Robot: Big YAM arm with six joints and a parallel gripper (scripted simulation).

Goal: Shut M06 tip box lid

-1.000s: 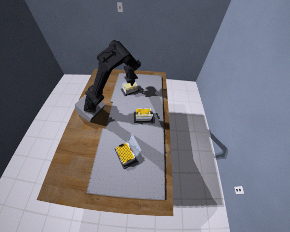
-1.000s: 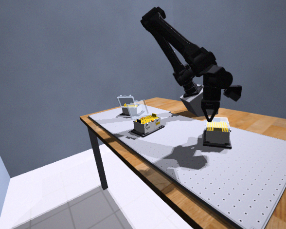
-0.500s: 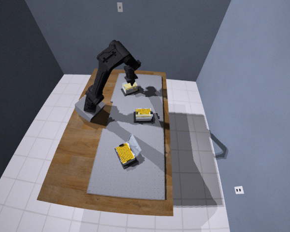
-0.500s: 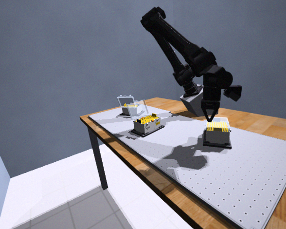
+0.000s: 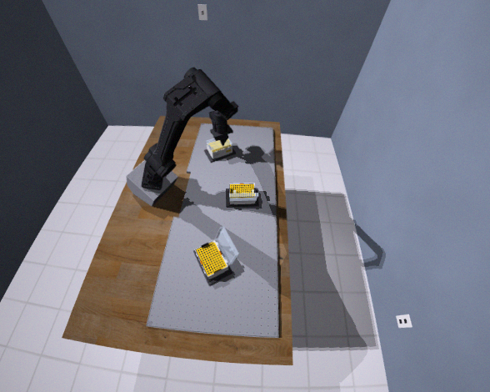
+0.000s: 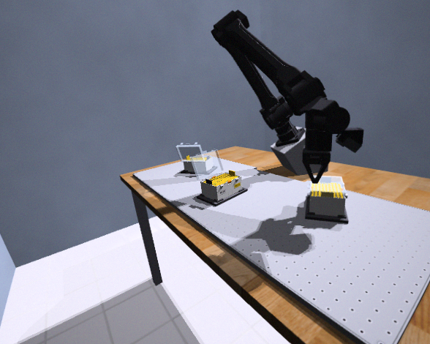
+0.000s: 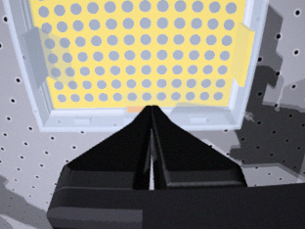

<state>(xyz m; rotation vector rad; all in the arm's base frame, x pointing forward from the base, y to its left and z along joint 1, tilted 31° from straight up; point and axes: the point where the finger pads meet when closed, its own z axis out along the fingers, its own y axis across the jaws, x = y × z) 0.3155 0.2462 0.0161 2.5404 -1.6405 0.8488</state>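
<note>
My hand is 30 mm to the right of the lid, 20 mm past it and 20 mm above it. From my hand the other things lie so: yellow tip rack: 30 mm to the left, 20 mm below, 20 mm behind.
</note>
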